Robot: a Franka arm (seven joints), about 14 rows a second.
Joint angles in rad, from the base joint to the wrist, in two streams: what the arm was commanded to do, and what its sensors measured. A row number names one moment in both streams.
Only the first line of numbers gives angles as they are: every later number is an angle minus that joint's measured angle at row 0.
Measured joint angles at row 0:
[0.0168, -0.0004, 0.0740, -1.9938, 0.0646, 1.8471, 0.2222]
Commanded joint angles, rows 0 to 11:
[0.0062, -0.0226, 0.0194, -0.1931, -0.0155, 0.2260, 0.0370]
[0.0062, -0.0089, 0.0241, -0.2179, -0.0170, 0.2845, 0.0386]
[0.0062, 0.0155, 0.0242, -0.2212, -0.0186, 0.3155, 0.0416]
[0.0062, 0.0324, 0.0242, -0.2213, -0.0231, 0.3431, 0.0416]
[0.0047, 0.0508, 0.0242, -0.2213, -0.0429, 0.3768, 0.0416]
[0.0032, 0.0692, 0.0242, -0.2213, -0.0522, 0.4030, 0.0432]
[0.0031, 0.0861, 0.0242, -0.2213, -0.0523, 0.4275, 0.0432]
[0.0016, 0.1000, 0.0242, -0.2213, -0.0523, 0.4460, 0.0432]
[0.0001, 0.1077, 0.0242, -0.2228, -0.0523, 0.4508, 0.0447]
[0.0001, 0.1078, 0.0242, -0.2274, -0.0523, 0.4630, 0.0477]
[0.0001, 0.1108, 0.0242, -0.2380, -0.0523, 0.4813, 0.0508]
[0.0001, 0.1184, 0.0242, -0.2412, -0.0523, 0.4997, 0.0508]
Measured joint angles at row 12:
[-0.0012, 0.1142, 0.0241, -0.2268, -0.0281, 0.4587, 0.0144]
